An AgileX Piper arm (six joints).
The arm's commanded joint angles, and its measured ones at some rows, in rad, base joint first. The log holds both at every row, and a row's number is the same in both.
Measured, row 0:
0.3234, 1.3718, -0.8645, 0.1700, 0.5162, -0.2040
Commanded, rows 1 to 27:
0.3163, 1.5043, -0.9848, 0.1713, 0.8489, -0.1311
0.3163, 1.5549, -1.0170, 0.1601, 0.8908, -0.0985
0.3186, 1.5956, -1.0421, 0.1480, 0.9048, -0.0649
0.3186, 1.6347, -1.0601, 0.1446, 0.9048, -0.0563
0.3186, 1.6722, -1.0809, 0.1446, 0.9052, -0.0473
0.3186, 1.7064, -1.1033, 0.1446, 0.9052, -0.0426
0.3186, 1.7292, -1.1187, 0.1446, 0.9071, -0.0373
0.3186, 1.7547, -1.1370, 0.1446, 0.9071, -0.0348
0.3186, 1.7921, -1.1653, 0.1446, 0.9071, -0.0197
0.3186, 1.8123, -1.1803, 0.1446, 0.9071, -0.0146
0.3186, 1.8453, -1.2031, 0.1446, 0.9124, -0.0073
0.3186, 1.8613, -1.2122, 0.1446, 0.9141, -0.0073
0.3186, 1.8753, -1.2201, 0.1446, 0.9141, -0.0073
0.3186, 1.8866, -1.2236, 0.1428, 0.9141, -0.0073
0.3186, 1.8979, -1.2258, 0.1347, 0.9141, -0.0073
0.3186, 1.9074, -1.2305, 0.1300, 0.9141, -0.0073
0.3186, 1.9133, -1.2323, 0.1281, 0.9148, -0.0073
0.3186, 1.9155, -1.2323, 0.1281, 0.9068, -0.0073
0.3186, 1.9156, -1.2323, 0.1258, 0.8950, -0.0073
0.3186, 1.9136, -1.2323, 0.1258, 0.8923, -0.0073
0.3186, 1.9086, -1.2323, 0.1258, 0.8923, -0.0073
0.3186, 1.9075, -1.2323, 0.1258, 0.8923, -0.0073
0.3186, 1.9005, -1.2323, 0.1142, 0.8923, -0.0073
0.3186, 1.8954, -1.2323, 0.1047, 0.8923, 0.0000
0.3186, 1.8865, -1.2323, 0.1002, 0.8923, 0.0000
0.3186, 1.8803, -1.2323, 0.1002, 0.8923, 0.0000
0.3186, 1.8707, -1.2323, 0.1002, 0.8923, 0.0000
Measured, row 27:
0.3212, 1.9051, -1.2247, 0.1154, 0.8978, 0.0000
